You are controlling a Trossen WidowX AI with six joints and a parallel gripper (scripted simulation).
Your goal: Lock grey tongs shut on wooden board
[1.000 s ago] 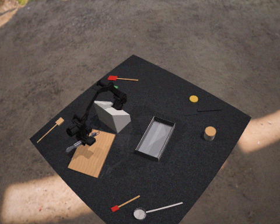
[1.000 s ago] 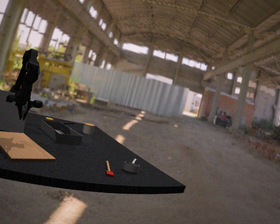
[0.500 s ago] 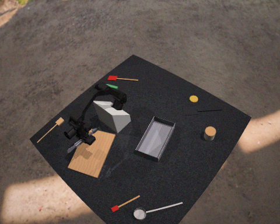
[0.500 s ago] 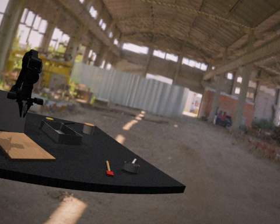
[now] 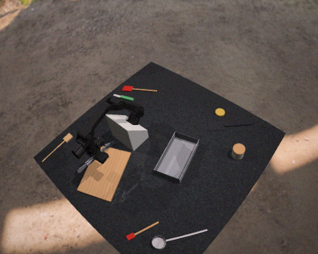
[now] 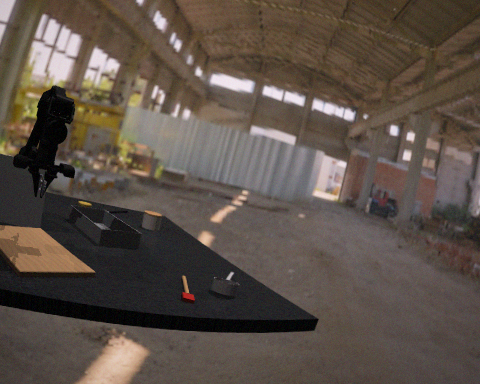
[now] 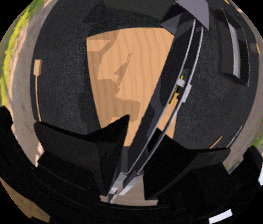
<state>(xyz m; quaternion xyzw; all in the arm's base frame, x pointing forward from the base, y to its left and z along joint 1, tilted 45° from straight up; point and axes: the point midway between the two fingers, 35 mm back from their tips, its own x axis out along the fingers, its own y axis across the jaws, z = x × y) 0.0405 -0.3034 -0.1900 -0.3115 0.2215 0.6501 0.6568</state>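
Right now my gripper tip is 150 mm above the wooden board. Round my gripper tip: green-handled tool 550 mm to the left, 350 mm behind, 150 mm below; then grey roasting tin 350 mm to the left, 310 mm ahead, 130 mm below; then thin grey arm 40 mm above, 20 mm to the right.
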